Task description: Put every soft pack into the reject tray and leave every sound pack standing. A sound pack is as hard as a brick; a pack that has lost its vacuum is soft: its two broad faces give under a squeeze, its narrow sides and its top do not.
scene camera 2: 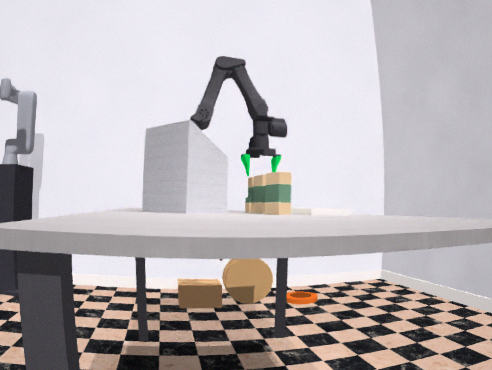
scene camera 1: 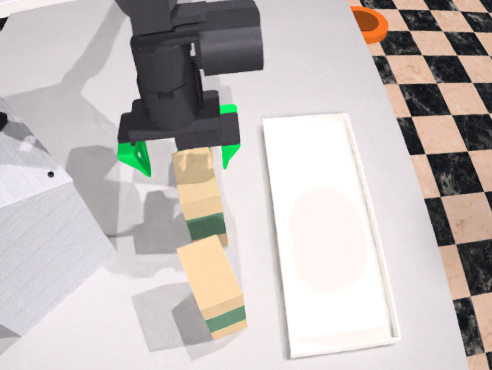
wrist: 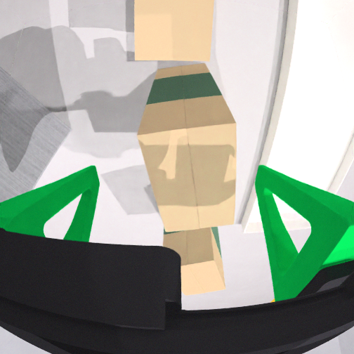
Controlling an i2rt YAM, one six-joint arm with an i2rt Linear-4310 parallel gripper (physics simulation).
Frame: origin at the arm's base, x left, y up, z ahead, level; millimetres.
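Seen in the pictures: gripper, fingertip midpoint: (scene camera 2: 260, 176) (scene camera 1: 186, 169); arm's base, link origin: (scene camera 2: 186, 142).
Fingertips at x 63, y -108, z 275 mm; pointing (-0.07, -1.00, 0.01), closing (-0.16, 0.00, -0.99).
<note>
Offsets run from my fingertips to a thing's top centre.
My gripper (scene camera 1: 187, 172) (scene camera 2: 261, 173) (wrist: 176, 174) is open and empty, its green fingers on either side of and above the middle pack. Three tan packs with green bands stand upright in a row. The front pack {dx -138, dy +2, dz +44 mm} (scene camera 1: 212, 272) (scene camera 2: 278, 193) (wrist: 172, 30) is turned slightly. The middle pack {dx -7, dy +2, dz +12 mm} (scene camera 1: 200, 192) (scene camera 2: 258, 195) (wrist: 187, 180) stands behind it. The far pack {dx +101, dy -78, dz -29 mm} (scene camera 2: 250, 197) (wrist: 202, 275) is mostly hidden by the gripper in scene camera 1. Softness cannot be told by sight. The white reject tray {dx +5, dy -116, dz +190 mm} (scene camera 1: 327, 150) (scene camera 2: 330, 212) (wrist: 320, 75) is empty, right of the row.
A large grey block (scene camera 1: 45, 240) (scene camera 2: 165, 170) (wrist: 45, 145) with a sloped top stands left of the row. The tray's low rim runs beside the packs. An orange ring (scene camera 1: 381, 34) (scene camera 2: 301, 302) lies on the checkered floor beyond the table's edge.
</note>
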